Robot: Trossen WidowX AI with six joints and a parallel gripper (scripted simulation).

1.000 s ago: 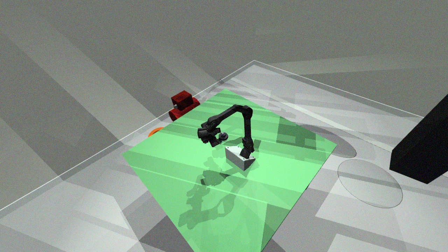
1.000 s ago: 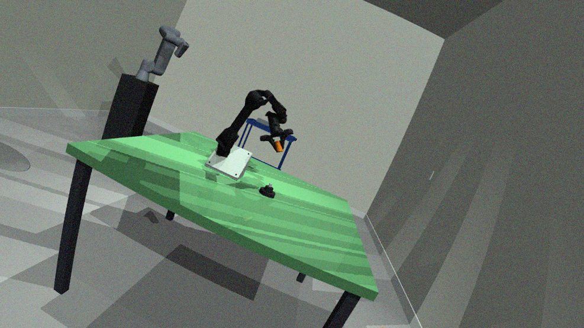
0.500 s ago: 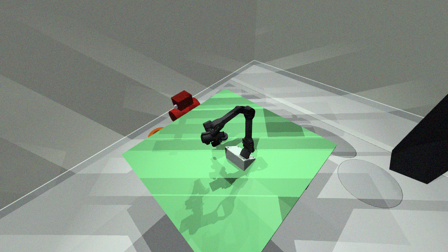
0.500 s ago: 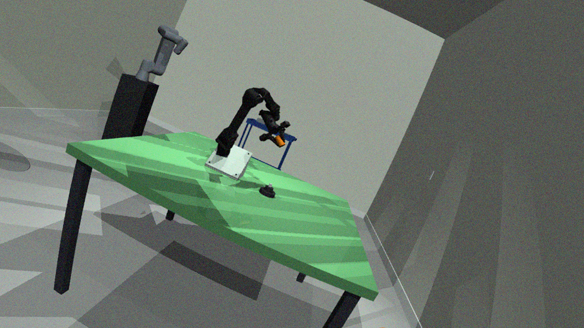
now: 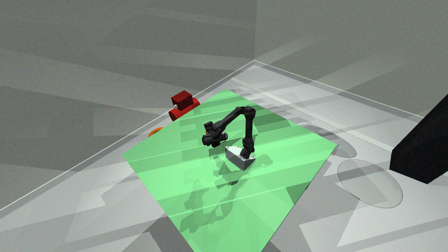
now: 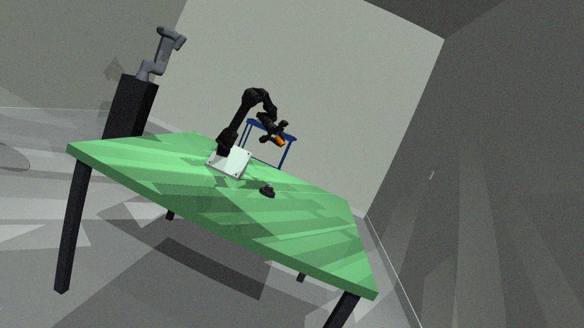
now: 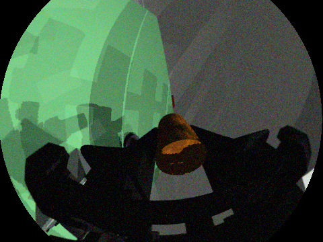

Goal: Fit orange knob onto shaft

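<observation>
Now: gripper tip 3 cm past the orange knob, 1 cm to the right of it and 2 cm below it. The rest, counted from my gripper tip: dark round pedestal (2 cm ahead, 19 cm to the right, 22 cm below).
</observation>
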